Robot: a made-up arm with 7 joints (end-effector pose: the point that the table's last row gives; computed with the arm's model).
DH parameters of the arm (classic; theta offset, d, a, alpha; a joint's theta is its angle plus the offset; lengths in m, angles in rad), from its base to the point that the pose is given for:
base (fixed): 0 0 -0.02 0
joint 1: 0 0.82 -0.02 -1.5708
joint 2: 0 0 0 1.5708
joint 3: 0 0.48 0.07 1.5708
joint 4: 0 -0.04 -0.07 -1.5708
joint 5: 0 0.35 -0.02 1.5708
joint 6: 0 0.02 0.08 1.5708
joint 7: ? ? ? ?
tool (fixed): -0.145 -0.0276 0 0
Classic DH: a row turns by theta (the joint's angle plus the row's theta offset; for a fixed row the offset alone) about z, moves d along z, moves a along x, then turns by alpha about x.
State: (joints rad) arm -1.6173 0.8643 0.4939 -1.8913 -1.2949 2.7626 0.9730
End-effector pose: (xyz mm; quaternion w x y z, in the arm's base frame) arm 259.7 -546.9 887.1 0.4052 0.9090 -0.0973 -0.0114
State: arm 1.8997 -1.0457 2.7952 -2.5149 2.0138 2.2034 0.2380
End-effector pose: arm -31.9 -344.8 682.3 0.2544 -0.1864 0.9229 0.2210
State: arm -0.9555 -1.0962 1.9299 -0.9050 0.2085 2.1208 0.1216
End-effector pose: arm -268.2 796.2 1111.6 0.3909 0.2530 0.6919 0.5518
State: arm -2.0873 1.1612 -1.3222 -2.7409 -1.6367 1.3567 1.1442
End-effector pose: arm -322.6 -5.1 726.2 0.5836 -0.2608 -0.1629 0.7516
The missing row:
joint 7: -0.7935 -0.0165 -0.0282 -0.5486
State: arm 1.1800 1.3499 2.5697 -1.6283 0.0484 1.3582 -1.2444
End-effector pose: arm -120.0 515.0 1356.6 0.7433 0.6549 -0.0928 -0.1000
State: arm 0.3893 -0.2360 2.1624 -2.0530 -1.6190 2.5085 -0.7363
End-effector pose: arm -559.4 88.2 1139.7 0.2838 -0.8601 0.1550 0.3945
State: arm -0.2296 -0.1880 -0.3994 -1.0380 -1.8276 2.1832 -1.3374
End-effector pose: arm 196.3 -53.1 1641.6 0.5623 0.2168 0.5043 -0.6185
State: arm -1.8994 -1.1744 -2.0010 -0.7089 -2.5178 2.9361 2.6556
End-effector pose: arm -112.5 754.8 1067.5 0.4003 -0.6691 -0.3572 -0.5143
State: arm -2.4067 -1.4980 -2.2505 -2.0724 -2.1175 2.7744 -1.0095
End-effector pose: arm 4.5 567.3 717.8 0.2428 0.7190 -0.4640 -0.4569
